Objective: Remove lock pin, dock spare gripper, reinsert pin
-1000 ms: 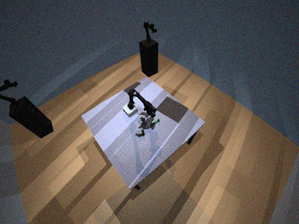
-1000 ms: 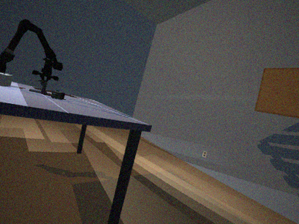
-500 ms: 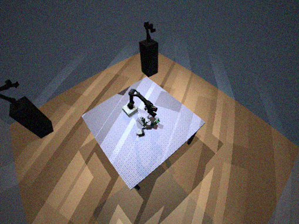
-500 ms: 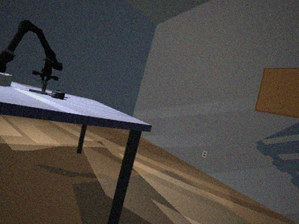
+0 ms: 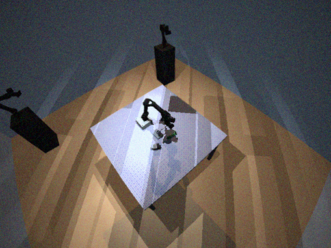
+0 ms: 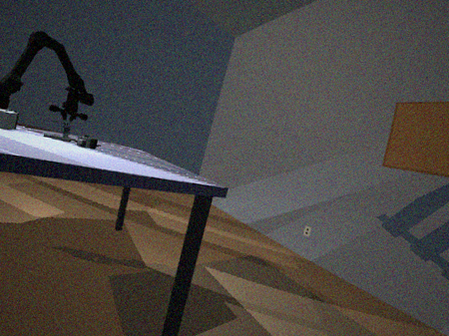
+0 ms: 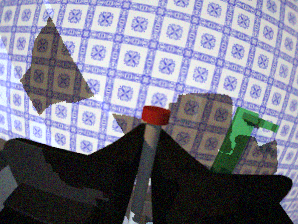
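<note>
Right now my gripper tip is 12 cm short of the green bracket, 4 cm above it and 3 cm to the left of it. From my gripper tip the other things lie so: mount (16 cm to the right, 1 cm below, 1 cm ahead); spare gripper (29 cm to the right, 13 cm ahead, 4 cm below).
</note>
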